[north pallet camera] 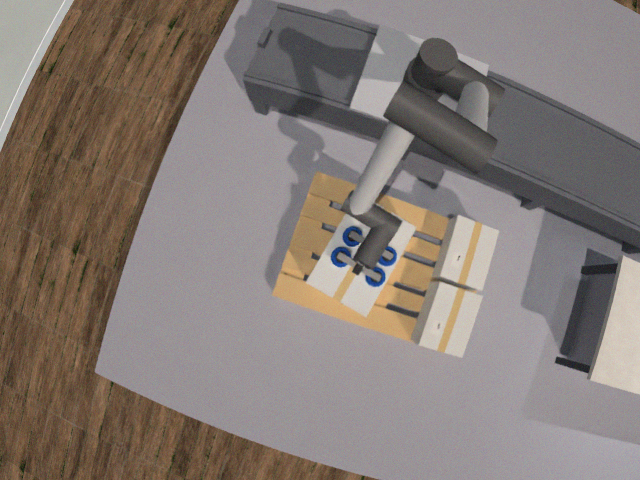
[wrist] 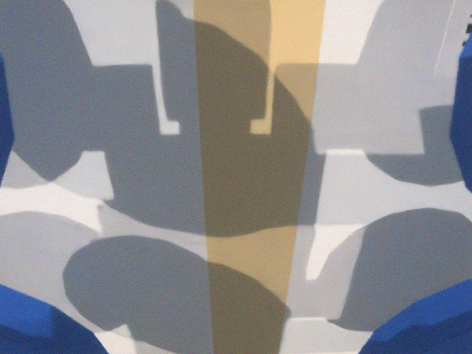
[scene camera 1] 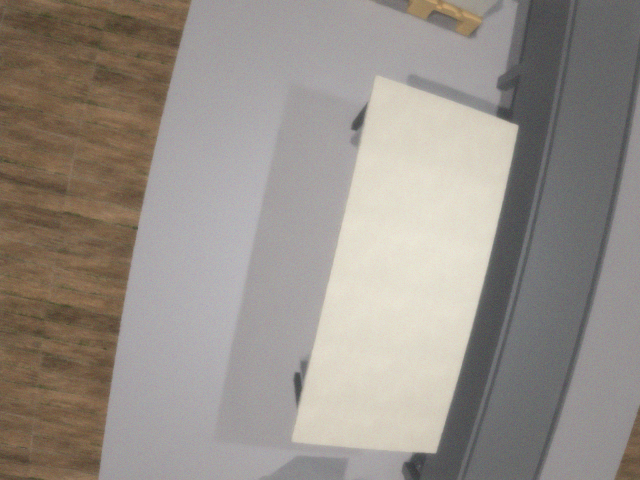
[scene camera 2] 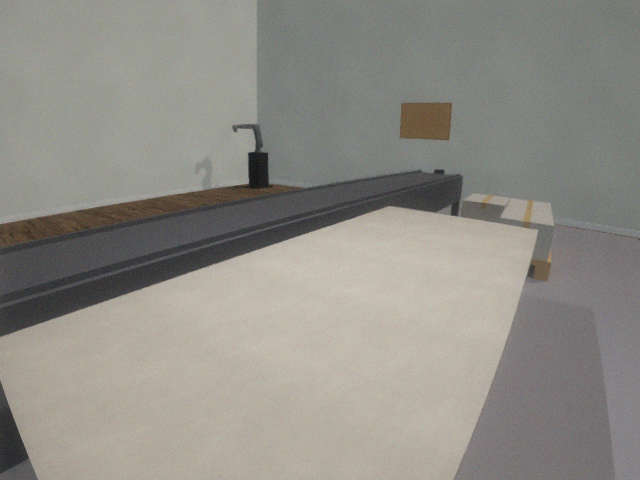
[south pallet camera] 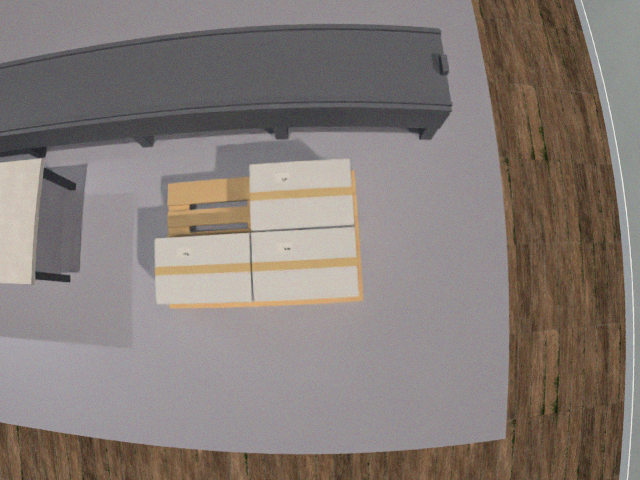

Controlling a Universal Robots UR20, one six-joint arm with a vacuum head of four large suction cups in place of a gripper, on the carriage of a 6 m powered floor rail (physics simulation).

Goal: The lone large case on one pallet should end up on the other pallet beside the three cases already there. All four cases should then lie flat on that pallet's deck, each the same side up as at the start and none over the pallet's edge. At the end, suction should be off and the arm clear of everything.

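Frame: origin at the arm's base, x ahead, y left, z up, level; metres.
Where they show: hand, its tool point: [wrist: 233, 257].
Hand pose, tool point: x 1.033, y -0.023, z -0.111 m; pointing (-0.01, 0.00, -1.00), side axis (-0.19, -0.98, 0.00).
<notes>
After its pixels a point has its place.
The lone large case [north pallet camera: 323, 276] @(z -0.166, x 1.197, y -0.189 m) [wrist: 150, 295] @(z -0.167, x 0.954, y 0.045 m), white with a tan tape band, lies flat and turned at an angle on the north pallet [north pallet camera: 320, 302] @(z -0.426, x 1.344, y -0.155 m). My suction head [north pallet camera: 363, 256] @(z -0.111, x 1.033, y -0.023 m) [wrist: 236, 200] is low over its top, its four blue cups spread across the tape. The cups' shadows fall on the case in the wrist view, and no cup shows clearly pressed on it, so I take it as open. The south pallet [south pallet camera: 209, 191] @(z -0.425, x 0.684, y 4.439 m) bears three cases [south pallet camera: 302, 211] @(z -0.166, x 0.876, y 5.035 m) [south pallet camera: 305, 281] @(z -0.166, x 1.257, y 5.048 m) [south pallet camera: 204, 286] @(z -0.166, x 1.285, y 4.487 m), flat and side by side, with bare slats at its rail-side corner nearest the table.
Two smaller cases [north pallet camera: 467, 258] @(z -0.221, x 0.835, y 0.568 m) [north pallet camera: 449, 320] @(z -0.180, x 1.208, y 0.565 m) stand on the north pallet's table-side edge. The table [scene camera 1: 408, 268] @(z -0.040, x 0.930, y 2.403 m) [scene camera 2: 289, 330] @(z -0.040, x 0.923, y 2.016 m) stands between the pallets. The rail [scene camera 1: 563, 248] [scene camera 2: 170, 232] [north pallet camera: 563, 149] [south pallet camera: 289, 67] runs beside them. A small arm on a black pedestal [scene camera 2: 258, 170] stands far off.
</notes>
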